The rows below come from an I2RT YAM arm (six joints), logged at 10 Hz.
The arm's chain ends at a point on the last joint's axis. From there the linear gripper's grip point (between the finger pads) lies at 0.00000 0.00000 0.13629 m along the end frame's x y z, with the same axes.
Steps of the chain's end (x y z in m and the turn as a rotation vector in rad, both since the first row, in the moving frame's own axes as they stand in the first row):
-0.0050, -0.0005, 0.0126, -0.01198, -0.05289, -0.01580
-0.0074, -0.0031, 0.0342, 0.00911, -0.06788, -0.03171
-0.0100, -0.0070, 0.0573, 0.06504, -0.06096, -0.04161
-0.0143, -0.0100, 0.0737, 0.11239, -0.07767, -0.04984
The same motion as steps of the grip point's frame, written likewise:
-0.0122, 0.0012, 0.0124, -0.01198, -0.05289, -0.01580
-0.0167, -0.0042, 0.0339, 0.00911, -0.06788, -0.03171
-0.0185, -0.0157, 0.0568, 0.06504, -0.06096, -0.04161
-0.0252, -0.0250, 0.0724, 0.11239, -0.07767, -0.04984

